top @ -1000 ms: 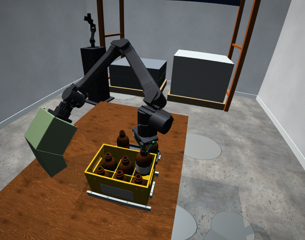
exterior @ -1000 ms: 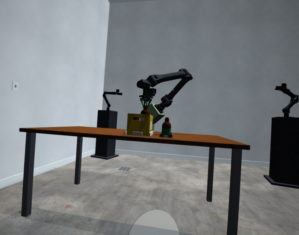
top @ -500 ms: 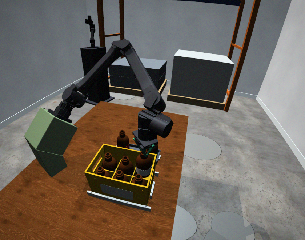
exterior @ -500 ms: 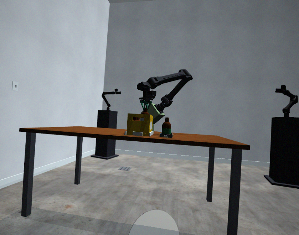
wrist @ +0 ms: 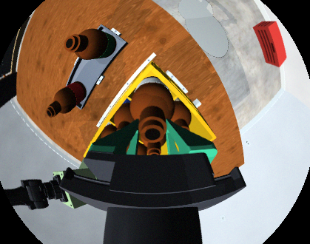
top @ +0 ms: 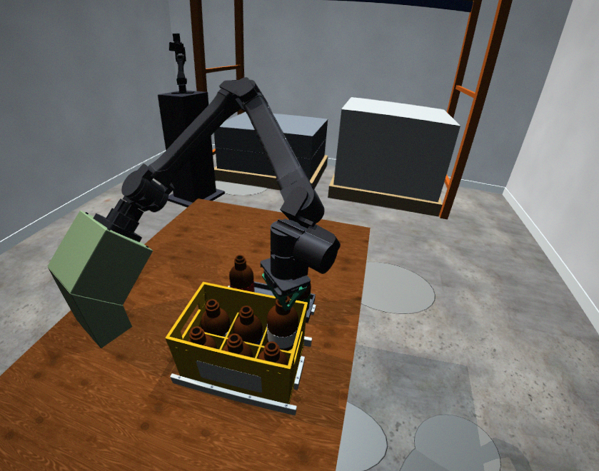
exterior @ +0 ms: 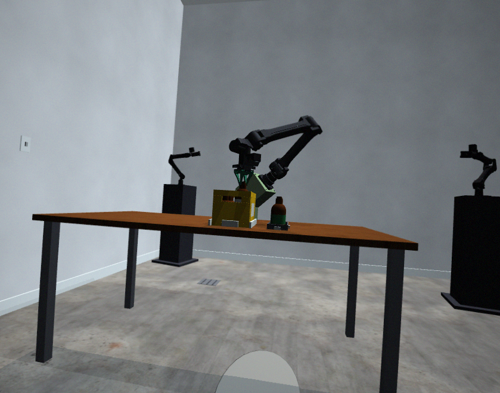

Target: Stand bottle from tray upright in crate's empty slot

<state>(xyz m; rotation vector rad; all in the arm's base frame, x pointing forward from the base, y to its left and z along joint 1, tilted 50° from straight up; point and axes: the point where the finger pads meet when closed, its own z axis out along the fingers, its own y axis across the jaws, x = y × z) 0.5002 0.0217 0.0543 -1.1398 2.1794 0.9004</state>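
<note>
Now: hand 70 mm past the crate, 70 mm to the left of it and 130 mm above it. The rest, counted from my hand: tray: 140 mm behind, 160 mm to the left, 200 mm below.
</note>
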